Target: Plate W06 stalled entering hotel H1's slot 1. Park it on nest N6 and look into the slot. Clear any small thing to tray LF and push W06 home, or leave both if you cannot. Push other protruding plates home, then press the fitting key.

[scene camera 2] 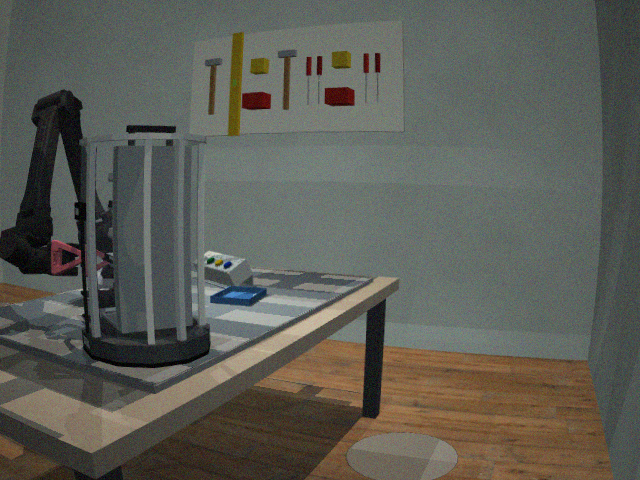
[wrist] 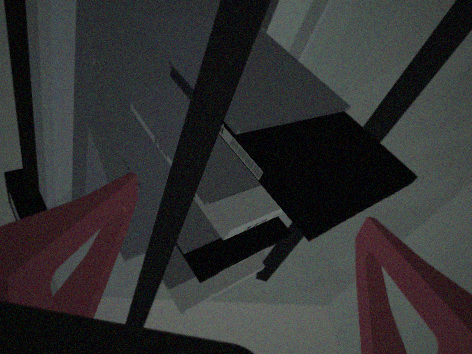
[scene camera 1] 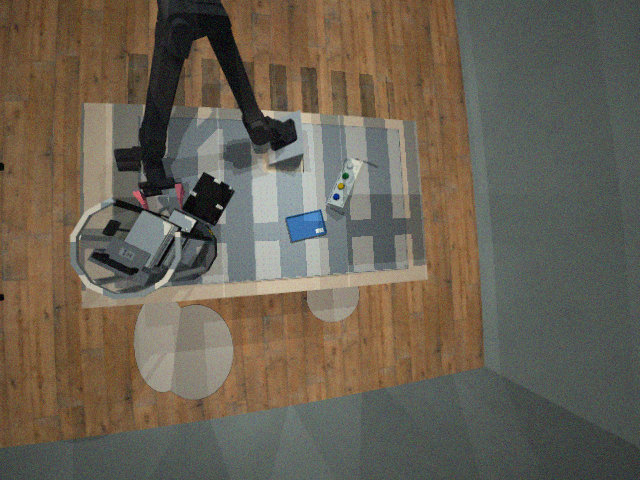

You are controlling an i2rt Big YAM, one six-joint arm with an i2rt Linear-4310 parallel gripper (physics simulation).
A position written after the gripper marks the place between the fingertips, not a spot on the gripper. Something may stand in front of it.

Observation:
The gripper (scene camera 1: 165, 212) is open, holding nothing. Also in view: a round plate rack (scene camera 2: 141, 214) and a white button box (scene camera 1: 347, 180).
The gripper is seen too in the wrist view (wrist: 250, 206). The round plate rack is seen too in scene camera 1 (scene camera 1: 105, 263).

